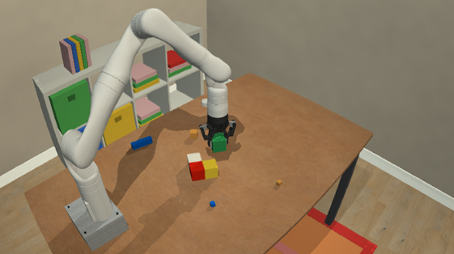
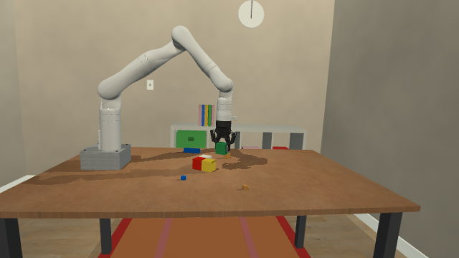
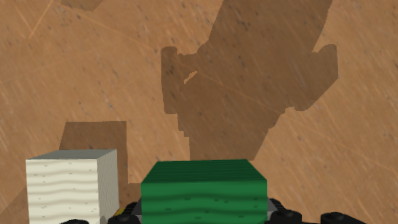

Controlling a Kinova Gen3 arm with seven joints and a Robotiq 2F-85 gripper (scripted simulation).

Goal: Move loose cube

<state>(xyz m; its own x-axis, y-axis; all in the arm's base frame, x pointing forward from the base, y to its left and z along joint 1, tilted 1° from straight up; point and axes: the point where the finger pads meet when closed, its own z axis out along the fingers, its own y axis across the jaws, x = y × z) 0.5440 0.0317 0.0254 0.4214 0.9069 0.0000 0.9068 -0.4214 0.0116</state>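
Right now my hand is right at the green cube. Also, from my hand: red cube: 110 mm behind, 10 mm to the right, 80 mm below; then white cube: 90 mm behind, 40 mm to the left, 80 mm below; then yellow cube: 60 mm behind, 30 mm to the right, 80 mm below.
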